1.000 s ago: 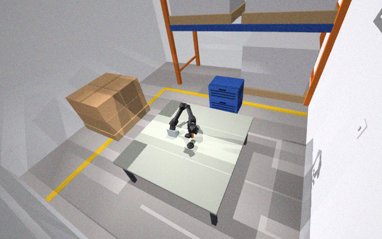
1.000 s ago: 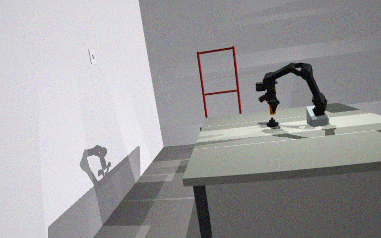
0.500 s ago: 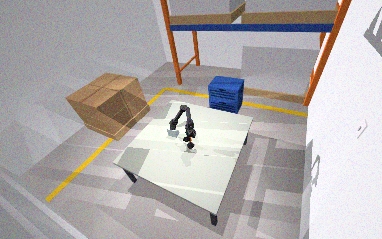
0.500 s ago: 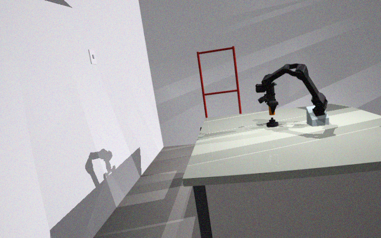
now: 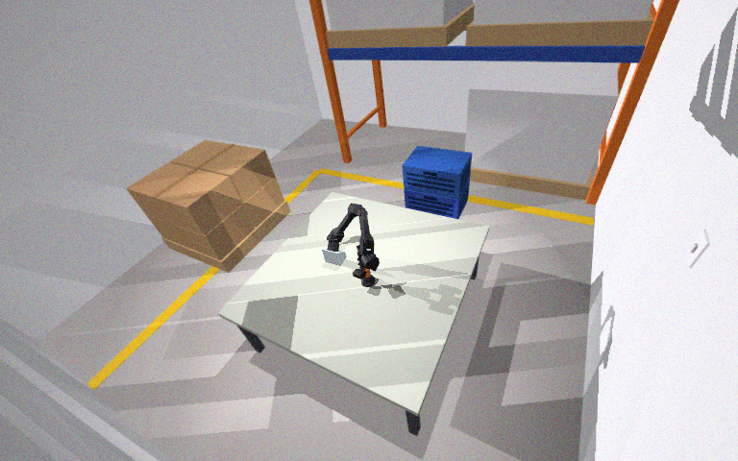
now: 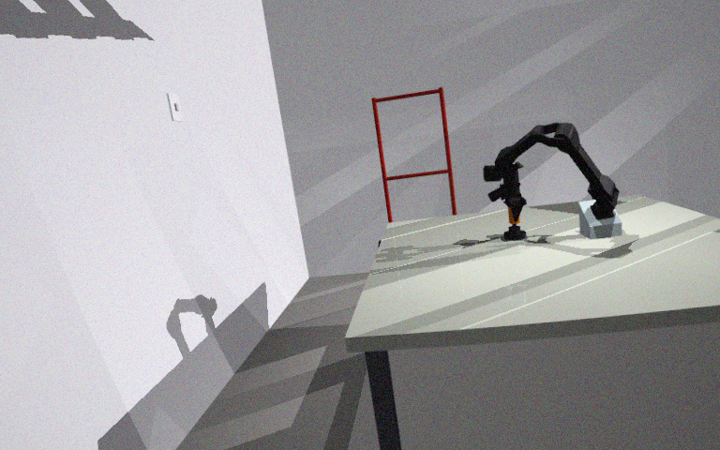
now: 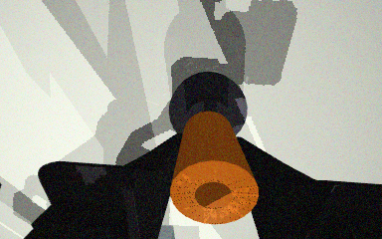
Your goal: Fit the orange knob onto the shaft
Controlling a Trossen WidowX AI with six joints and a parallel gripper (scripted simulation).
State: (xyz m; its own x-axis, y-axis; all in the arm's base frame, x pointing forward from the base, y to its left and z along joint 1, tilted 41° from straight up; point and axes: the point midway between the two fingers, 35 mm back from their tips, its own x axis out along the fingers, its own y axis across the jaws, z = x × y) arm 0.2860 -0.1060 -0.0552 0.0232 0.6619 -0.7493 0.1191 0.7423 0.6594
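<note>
Now: the orange knob 2 cm above my gripper tip. The rest, counted from my gripper tip: round pedestal 4 cm below.
</note>
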